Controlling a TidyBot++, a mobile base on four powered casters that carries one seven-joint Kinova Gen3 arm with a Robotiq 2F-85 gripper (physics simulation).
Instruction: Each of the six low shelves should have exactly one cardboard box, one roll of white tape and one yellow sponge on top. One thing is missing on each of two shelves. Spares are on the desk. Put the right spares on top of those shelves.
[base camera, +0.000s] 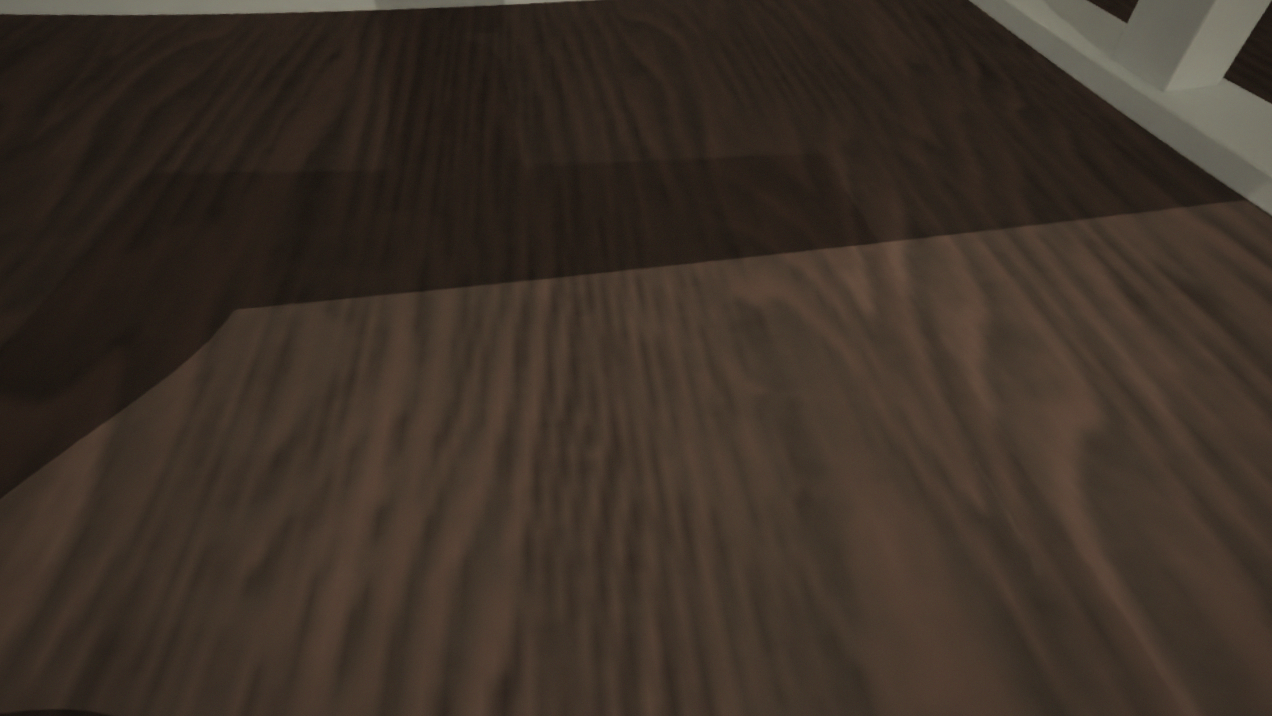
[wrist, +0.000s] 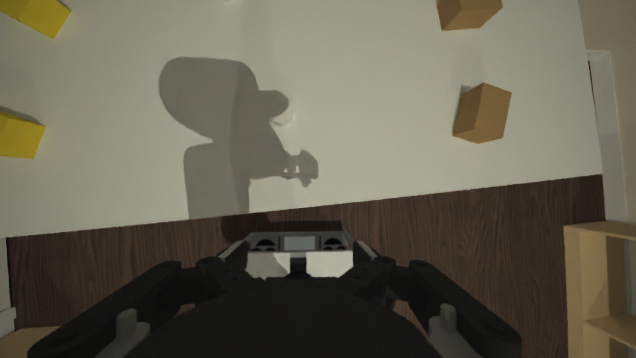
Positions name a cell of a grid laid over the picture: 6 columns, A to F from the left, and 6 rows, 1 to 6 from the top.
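White desk (base camera: F1) (wrist: B2) visible in the base camera and in the wrist view. The gripper (wrist: C5) visible in the wrist view.
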